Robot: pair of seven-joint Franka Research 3 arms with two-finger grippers.
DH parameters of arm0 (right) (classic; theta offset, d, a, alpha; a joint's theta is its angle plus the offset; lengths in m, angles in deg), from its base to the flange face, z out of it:
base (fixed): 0 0 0 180
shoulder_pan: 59.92 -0.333 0 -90
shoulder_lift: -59.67 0 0 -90
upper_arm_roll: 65.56 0.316 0.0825 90
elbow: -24.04 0 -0.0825 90
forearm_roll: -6.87 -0.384 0 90
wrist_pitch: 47.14 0 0.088 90
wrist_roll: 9.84 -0.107 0 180
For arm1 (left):
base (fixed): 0 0 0 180
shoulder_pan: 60.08 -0.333 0 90
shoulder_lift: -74.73 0 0 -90
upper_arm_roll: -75.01 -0.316 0.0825 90
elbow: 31.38 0 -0.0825 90
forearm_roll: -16.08 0.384 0 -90
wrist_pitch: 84.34 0 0.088 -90
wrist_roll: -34.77 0.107 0 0
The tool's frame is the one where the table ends.
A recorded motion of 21 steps. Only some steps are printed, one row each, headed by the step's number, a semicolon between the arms.
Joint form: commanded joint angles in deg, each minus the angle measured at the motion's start. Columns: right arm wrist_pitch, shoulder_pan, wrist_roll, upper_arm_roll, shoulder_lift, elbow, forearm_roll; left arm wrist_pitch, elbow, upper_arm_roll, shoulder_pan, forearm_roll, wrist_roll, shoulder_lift.
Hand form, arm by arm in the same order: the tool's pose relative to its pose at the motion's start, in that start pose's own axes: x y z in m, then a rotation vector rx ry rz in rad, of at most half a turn. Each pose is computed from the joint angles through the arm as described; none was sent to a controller.
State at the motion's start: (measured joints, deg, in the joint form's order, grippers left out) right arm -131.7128 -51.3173 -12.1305 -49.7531 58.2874 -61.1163 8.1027; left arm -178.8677 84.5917 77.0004 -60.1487 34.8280 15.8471 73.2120
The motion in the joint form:
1: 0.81 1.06 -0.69 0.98 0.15 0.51 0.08; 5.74 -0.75 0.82 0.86 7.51 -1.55 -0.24
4: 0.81 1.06 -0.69 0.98 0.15 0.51 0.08; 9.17 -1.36 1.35 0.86 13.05 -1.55 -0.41
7: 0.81 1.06 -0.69 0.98 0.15 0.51 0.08; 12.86 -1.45 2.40 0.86 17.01 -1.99 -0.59
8: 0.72 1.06 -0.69 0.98 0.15 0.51 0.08; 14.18 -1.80 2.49 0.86 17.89 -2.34 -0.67
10: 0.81 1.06 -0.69 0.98 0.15 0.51 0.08; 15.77 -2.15 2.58 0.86 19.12 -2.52 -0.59
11: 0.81 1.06 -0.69 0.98 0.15 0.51 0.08; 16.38 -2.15 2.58 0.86 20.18 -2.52 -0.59
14: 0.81 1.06 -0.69 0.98 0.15 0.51 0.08; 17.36 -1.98 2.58 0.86 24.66 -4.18 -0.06
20: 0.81 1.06 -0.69 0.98 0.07 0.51 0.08; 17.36 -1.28 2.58 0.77 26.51 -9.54 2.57
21: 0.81 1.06 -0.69 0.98 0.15 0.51 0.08; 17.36 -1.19 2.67 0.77 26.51 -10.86 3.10
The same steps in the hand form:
1: -0.0025 0.0010 -0.0043 -0.0018 -0.0026 0.0138; -0.0086 -0.0061 -0.0053 0.1595 -0.0213 -0.0049
4: -0.0025 0.0010 -0.0043 -0.0018 -0.0026 0.0138; -0.0118 -0.0170 -0.0103 0.2691 -0.0272 -0.0087
7: -0.0025 0.0010 -0.0043 -0.0018 -0.0026 0.0138; -0.0182 -0.0206 -0.0133 0.3599 -0.0473 -0.0155
8: -0.0023 0.0010 -0.0044 -0.0017 -0.0010 0.0138; -0.0200 -0.0240 -0.0159 0.3803 -0.0548 -0.0285
10: -0.0025 0.0010 -0.0043 -0.0018 -0.0026 0.0138; -0.0215 -0.0278 -0.0174 0.4086 -0.0671 -0.0390
11: -0.0025 0.0010 -0.0043 -0.0018 -0.0026 0.0138; -0.0218 -0.0305 -0.0176 0.4295 -0.0701 -0.0427
14: -0.0025 0.0010 -0.0043 -0.0018 -0.0026 0.0138; -0.0183 -0.0376 -0.0157 0.5125 -0.0587 -0.0758
20: -0.0020 0.0011 -0.0036 -0.0015 -0.0039 0.0138; -0.0070 -0.0304 0.0062 0.5645 -0.0663 -0.1390
21: -0.0025 0.0010 -0.0043 -0.0018 -0.0026 0.0138; -0.0052 -0.0276 0.0104 0.5695 -0.0670 -0.1541

